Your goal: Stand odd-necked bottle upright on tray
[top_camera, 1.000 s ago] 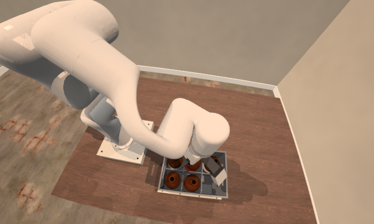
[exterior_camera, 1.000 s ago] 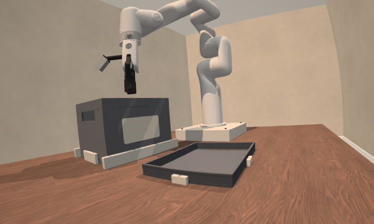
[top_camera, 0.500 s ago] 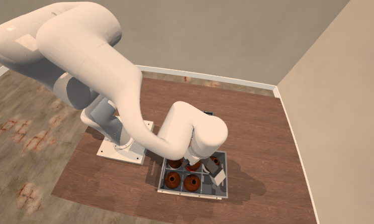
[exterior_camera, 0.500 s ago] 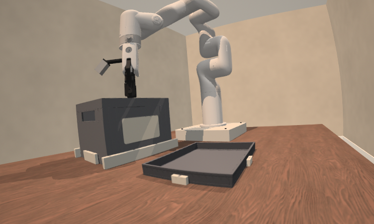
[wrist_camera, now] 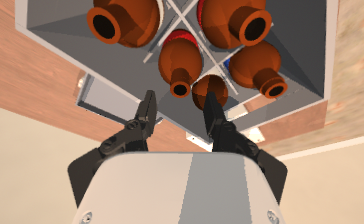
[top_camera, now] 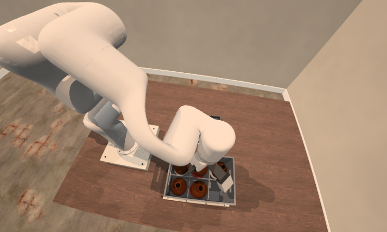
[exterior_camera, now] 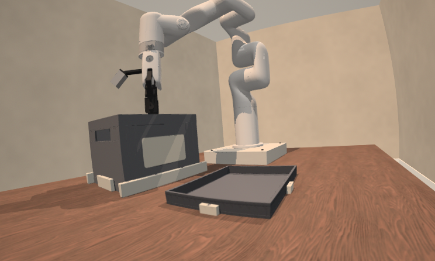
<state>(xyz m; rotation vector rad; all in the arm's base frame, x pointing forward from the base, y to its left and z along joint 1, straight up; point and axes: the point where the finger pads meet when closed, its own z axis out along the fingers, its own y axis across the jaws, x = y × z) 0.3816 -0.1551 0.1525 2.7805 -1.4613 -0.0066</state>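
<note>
Right now my hand is 110 mm above the brown bottle. The rest, counted from my hand: dark tray 40 mm ahead, 250 mm to the left, 190 mm below; then dark grey crate 10 mm behind, 50 mm to the right, 110 mm below.
</note>
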